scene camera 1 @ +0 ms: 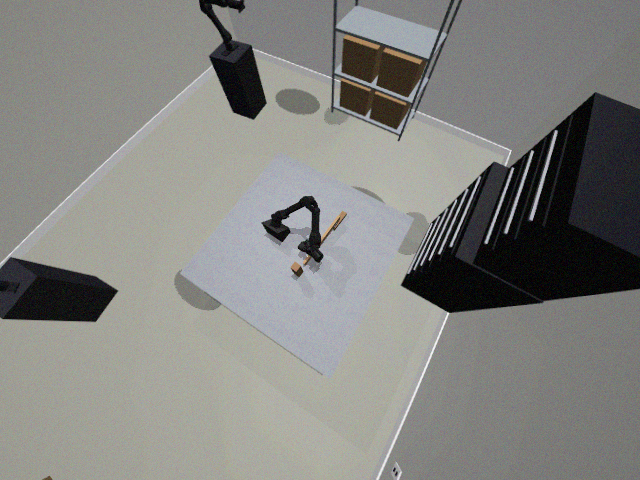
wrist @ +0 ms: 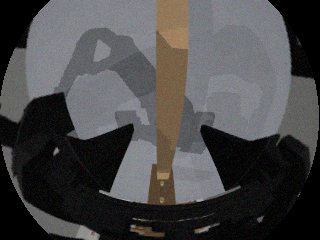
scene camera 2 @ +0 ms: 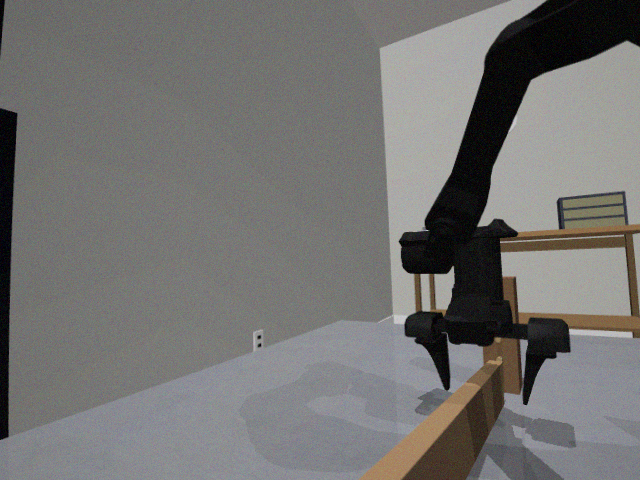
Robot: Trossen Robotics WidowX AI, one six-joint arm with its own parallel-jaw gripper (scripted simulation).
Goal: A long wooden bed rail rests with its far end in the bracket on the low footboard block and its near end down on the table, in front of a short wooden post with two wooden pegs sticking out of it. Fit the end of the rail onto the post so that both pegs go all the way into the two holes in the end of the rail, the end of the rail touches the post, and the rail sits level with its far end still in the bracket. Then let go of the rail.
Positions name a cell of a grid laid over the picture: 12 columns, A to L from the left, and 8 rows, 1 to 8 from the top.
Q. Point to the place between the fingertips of the gripper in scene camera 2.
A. J7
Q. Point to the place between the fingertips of the gripper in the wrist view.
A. At G5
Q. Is the gripper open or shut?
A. Open.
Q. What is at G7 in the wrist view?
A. A wooden post.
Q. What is the gripper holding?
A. Nothing.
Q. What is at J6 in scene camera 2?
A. A wooden post.
